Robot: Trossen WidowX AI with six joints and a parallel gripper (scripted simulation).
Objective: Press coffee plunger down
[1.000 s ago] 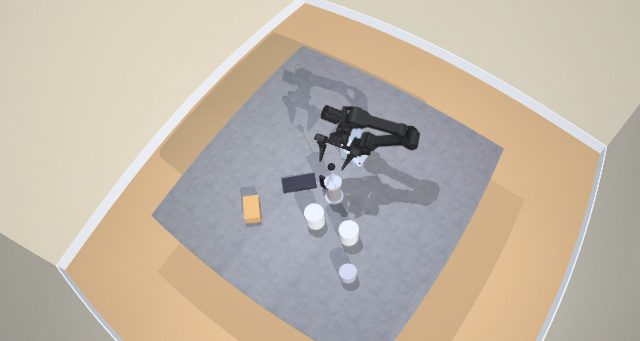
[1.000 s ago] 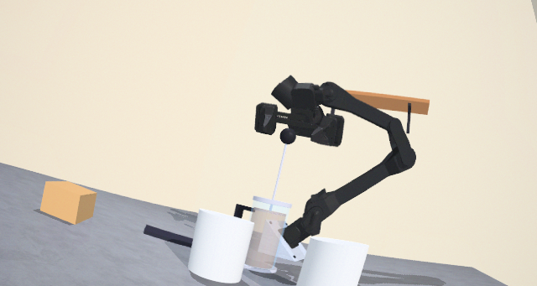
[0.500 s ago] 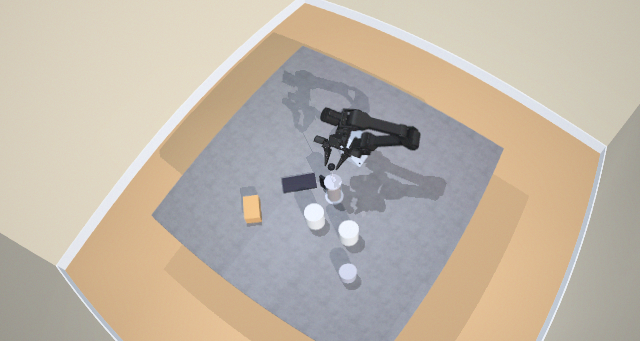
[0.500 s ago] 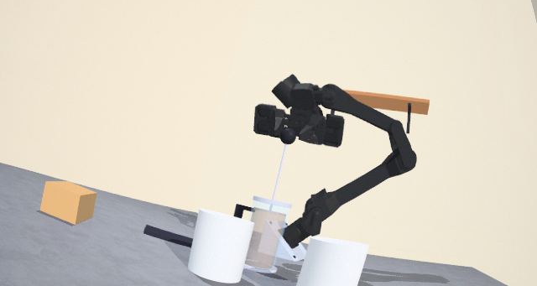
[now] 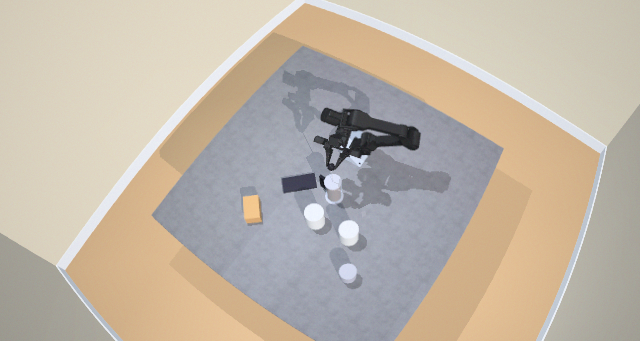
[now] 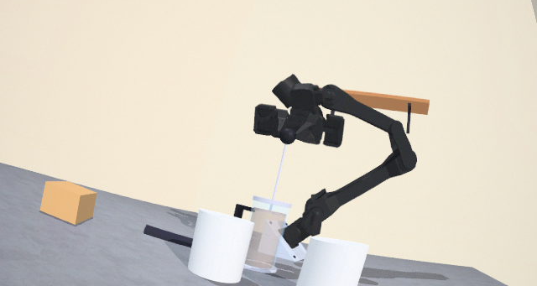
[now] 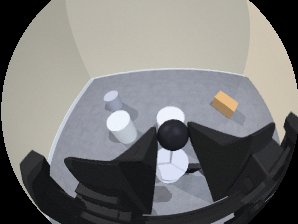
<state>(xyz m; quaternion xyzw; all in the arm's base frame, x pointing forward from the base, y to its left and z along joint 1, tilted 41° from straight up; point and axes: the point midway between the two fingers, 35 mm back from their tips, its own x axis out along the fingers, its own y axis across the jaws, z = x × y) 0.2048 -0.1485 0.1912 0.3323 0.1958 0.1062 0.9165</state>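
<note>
The glass coffee press lies 130 mm below my gripper tip, 20 mm to the right of it and 10 mm behind it.
</note>
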